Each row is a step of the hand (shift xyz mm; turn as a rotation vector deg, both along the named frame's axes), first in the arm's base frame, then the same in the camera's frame.
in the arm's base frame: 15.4 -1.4 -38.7 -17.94 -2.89 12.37
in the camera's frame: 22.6 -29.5 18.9 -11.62 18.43 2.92
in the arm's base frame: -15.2 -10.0 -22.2 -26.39 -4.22 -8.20
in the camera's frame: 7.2 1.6 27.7 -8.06 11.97 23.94
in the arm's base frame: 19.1 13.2 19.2 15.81 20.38 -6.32
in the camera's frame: -6.6 -7.4 -28.5 -5.09 -24.74 -8.19
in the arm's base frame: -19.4 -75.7 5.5 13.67 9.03 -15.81
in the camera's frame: 46.1 60.7 18.0 5.78 -21.96 1.68
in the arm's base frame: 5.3 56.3 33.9 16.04 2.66 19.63
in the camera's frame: -52.2 -18.5 -35.7 -0.21 1.05 -25.47
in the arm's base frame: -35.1 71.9 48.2 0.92 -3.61 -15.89
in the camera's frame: -90.8 1.4 -21.8 8.74 -7.34 11.67
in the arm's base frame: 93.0 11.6 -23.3 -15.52 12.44 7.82
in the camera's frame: 48.8 -70.0 -45.1 -20.59 4.97 2.82
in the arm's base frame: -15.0 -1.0 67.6 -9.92 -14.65 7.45
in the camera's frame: -30.5 47.3 -40.4 3.43 18.68 2.78
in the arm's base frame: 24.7 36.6 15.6 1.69 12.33 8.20
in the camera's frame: -20.4 -27.0 -32.4 -11.43 -3.90 -8.74
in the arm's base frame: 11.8 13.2 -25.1 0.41 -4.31 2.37
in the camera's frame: 4.8 -28.9 9.3 2.73 3.83 -1.50
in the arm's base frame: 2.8 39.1 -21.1 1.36 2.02 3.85
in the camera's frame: -21.4 -38.0 9.0 -2.15 0.22 -4.01
